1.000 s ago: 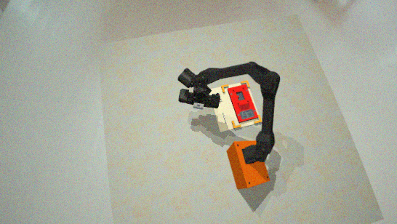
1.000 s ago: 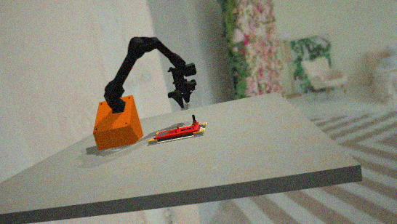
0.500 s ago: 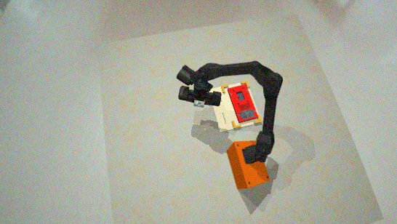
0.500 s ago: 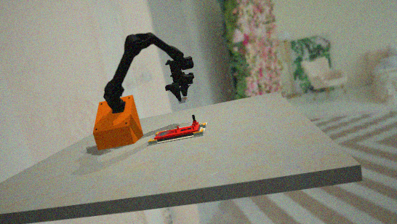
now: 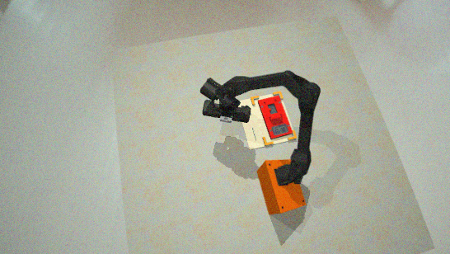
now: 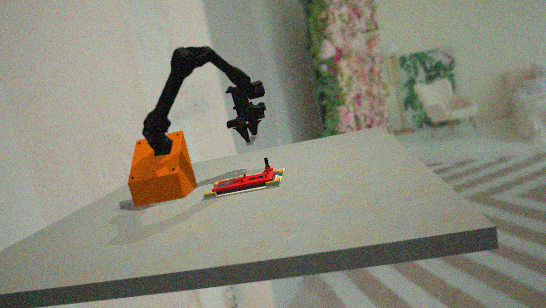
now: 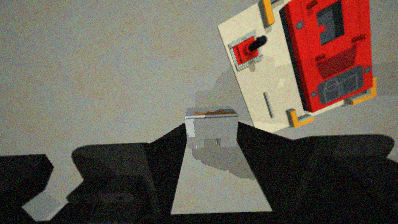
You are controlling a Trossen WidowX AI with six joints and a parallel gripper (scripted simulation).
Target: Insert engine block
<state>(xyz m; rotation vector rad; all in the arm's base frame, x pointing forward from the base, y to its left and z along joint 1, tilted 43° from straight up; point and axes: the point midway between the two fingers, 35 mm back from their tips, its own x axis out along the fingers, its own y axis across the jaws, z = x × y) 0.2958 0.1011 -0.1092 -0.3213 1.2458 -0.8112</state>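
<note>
The black peg is 60 mm ahead of my gripper tip, 110 mm to the right of it and 80 mm below it. Also, from my gripper tip: cream base plate 10 mm ahead, 210 mm to the right, 110 mm below; then engine block right at my gripper tip.
</note>
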